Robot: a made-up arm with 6 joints. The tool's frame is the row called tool.
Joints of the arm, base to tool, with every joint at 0 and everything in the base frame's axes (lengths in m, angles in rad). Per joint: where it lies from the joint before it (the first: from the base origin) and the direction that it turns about. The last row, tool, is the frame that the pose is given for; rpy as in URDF.
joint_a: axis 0 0 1 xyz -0.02 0 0.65
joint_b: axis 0 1 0 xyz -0.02 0.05 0
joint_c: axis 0 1 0 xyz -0.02 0 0.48
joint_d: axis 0 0 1 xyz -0.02 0.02 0.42
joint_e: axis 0 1 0 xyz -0.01 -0.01 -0.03
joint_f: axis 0 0 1 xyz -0.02 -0.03 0.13
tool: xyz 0.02 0.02 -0.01 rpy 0 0 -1.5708
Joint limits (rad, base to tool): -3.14..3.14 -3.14..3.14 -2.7..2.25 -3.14..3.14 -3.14..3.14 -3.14..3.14
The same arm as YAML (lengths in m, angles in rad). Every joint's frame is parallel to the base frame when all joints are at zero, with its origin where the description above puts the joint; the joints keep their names.
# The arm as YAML. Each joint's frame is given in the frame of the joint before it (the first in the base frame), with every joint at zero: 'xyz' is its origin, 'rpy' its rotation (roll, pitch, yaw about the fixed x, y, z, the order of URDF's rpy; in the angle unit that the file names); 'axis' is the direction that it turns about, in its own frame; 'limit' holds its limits. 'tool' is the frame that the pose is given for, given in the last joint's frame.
units:
  length: m
  angle: rad
joints:
  - name: joint_a
    type: revolute
    origin:
      xyz: [-0.02, 0.0, 0.65]
      rpy: [0.0, 0.0, 0.0]
    axis: "+z"
    limit:
      lower: -3.14
      upper: 3.14
  - name: joint_b
    type: revolute
    origin:
      xyz: [-0.02, 0.05, 0.0]
      rpy: [0.0, 0.0, 0.0]
    axis: "+y"
    limit:
      lower: -3.14
      upper: 3.14
  - name: joint_c
    type: revolute
    origin:
      xyz: [-0.02, 0.0, 0.48]
      rpy: [0.0, 0.0, 0.0]
    axis: "+y"
    limit:
      lower: -2.7
      upper: 2.25
  - name: joint_d
    type: revolute
    origin:
      xyz: [-0.02, 0.02, 0.42]
      rpy: [0.0, 0.0, 0.0]
    axis: "+z"
    limit:
      lower: -3.14
      upper: 3.14
  - name: joint_e
    type: revolute
    origin:
      xyz: [-0.01, -0.01, -0.03]
      rpy: [0.0, 0.0, 0.0]
    axis: "+y"
    limit:
      lower: -3.14
      upper: 3.14
  - name: joint_f
    type: revolute
    origin:
      xyz: [-0.02, -0.03, 0.13]
      rpy: [0.0, 0.0, 0.0]
    axis: "+z"
    limit:
      lower: -3.14
      upper: 3.14
tool:
  origin:
    xyz: [0.02, 0.02, -0.01]
    rpy: [0.0, 0.0, -1.5708]

